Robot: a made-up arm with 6 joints.
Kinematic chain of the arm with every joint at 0, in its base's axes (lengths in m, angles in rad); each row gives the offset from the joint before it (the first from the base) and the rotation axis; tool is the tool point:
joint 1: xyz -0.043 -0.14 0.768 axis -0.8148 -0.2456 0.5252
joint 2: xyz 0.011 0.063 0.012 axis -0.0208 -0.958 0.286
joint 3: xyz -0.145 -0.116 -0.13 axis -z
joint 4: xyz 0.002 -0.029 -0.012 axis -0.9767 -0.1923 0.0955
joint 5: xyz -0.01 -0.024 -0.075 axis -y
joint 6: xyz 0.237 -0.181 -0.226 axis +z
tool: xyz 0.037 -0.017 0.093
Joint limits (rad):
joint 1: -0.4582..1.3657
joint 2: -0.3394..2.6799
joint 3: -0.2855..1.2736
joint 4: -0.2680..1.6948
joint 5: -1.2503..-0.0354
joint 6: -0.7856..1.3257
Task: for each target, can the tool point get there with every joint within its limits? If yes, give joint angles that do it. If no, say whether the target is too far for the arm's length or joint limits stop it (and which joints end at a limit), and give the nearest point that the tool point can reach.
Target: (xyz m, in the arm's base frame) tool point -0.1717 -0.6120 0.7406
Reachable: yes | joints 0.1086 0.4981 1.0324 1.4182 -0.3319 0.8119
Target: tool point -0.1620 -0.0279 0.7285
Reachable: no: joint limits stop it (at a limit: joint 1, joint 3, joint 4, joint 5) | nearest point -0.1681 -0.0084 0.9258 | short by 0.198 m
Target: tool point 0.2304 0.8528 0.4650
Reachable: no: too far | nearest point 0.1423 0.5052 0.6576 | short by 0.407 m
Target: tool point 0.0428 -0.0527 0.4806
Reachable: no: joint limits stop it (at a limit: joint 1, joint 3, joint 4, joint 5, joint 6) | nearest point 0.0423 -0.1372 0.3386 | short by 0.165 m
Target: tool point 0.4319 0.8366 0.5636
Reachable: no: too far | nearest point 0.2584 0.4794 0.6941 | short by 0.418 m
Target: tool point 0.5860 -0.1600 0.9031
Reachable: yes | joints 1.0989 1.3642 0.3940 0.2793 -1.0112 -0.0774
